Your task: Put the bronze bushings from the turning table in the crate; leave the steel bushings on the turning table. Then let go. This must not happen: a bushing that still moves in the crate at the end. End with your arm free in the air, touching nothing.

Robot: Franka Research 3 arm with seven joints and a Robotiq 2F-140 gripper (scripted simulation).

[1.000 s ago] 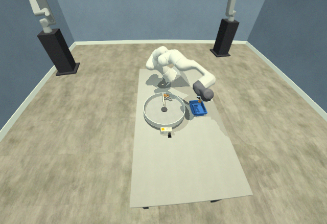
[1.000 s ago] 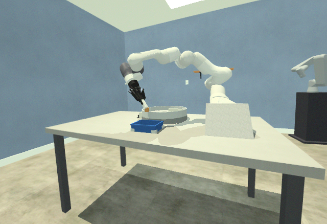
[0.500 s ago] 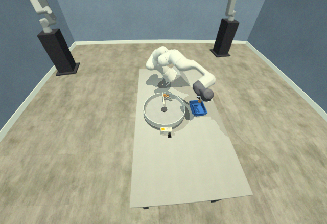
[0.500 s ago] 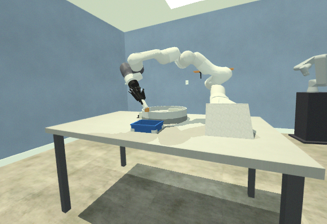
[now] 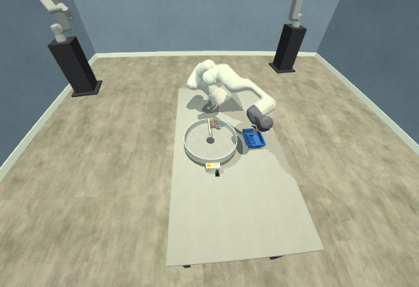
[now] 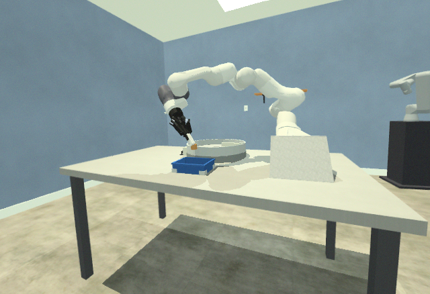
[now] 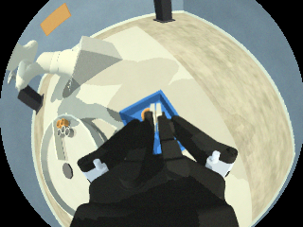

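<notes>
Now: the crate 140 mm below my hand, 20 mm behind it and 10 mm to the right of it. Round my hand: turning table (370 mm to the right, 110 mm below, 40 mm behind).
</notes>
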